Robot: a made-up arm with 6 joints.
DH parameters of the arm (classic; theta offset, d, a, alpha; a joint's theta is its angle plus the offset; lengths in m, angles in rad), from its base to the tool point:
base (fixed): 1.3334 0 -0.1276 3.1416
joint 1: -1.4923 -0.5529 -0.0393 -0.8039
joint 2: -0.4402 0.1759 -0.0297 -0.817
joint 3: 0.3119 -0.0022 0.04 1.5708
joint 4: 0 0.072 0.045 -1.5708
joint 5: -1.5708 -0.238 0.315 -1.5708
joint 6: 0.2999 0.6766 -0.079 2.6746
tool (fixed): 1.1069 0.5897 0 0
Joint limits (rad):
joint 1: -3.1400..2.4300
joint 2: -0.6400..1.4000
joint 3: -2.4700..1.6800
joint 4: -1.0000..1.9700
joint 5: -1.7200..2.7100
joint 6: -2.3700..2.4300
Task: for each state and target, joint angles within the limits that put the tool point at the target. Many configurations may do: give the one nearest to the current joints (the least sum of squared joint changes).
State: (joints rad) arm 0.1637 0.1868 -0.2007 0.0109 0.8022 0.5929
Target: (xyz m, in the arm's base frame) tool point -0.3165 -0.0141 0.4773
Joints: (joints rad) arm 0.1441 0.1468 0.0972 -0.3093 1.1942 -0.1187
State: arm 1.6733 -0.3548 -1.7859 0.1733 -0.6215 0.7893
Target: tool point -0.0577 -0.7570 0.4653
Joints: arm 1.7767 -0.0092 -1.5375 0.2110 -0.5993 0.4550
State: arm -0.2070 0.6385 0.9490 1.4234 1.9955 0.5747
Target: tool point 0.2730 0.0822 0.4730
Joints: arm -0.3247 0.7411 0.9245 1.4723 2.3273 -0.2007
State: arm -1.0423 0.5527 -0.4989 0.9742 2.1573 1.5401
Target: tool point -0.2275 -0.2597 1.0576
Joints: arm -1.4002 0.6645 0.0589 0.6385 2.2510 1.9120
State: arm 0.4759 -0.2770 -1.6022 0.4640 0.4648 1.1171
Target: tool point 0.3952 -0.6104 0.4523
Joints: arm 0.9881 0.1425 -1.8675 0.4180 -0.2989 0.4129
